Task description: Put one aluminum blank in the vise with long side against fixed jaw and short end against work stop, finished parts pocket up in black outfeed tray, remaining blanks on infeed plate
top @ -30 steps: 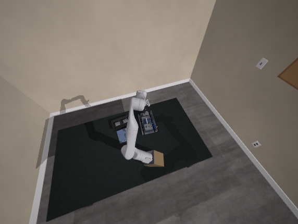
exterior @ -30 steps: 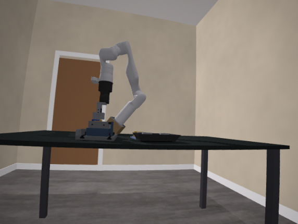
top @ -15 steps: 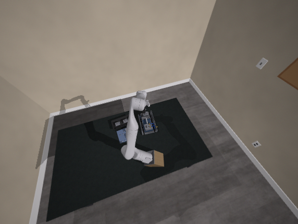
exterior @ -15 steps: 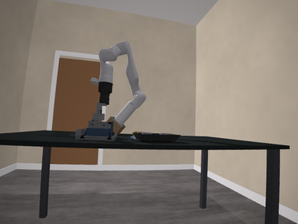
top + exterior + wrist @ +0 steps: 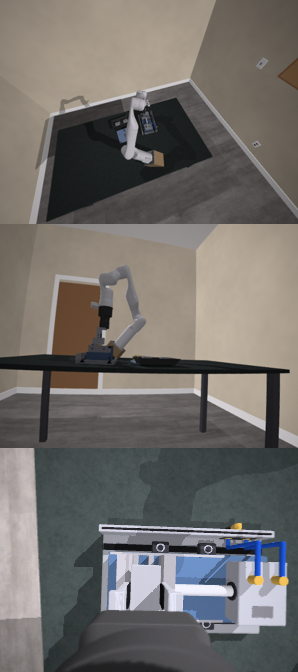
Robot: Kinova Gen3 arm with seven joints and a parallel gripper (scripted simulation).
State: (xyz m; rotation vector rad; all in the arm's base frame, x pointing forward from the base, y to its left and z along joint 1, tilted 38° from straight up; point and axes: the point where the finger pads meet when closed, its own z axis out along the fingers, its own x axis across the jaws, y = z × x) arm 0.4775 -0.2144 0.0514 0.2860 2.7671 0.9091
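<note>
The vise lies 70 mm behind my hand, 10 mm to the left of it and 110 mm below it. The rest, counted from my hand: bluish plate: 120 mm behind, 310 mm to the left, 140 mm below; yellow brass blank: 170 mm behind, 260 mm to the left, 120 mm below.
</note>
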